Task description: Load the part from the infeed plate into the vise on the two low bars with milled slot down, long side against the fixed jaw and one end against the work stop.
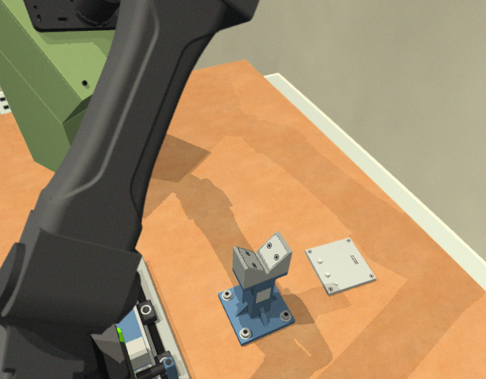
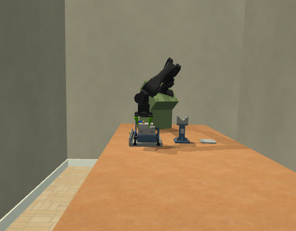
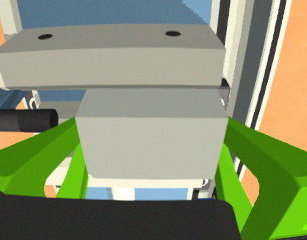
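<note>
The grey part lies right at my hand. Also, from my hand: fixed jaw 3 cm ahead, 2 cm to the left, 2 cm below; then moving jaw 3 cm behind, 2 cm to the left, 2 cm below; then work stop 1 cm ahead, 7 cm to the left.
</note>
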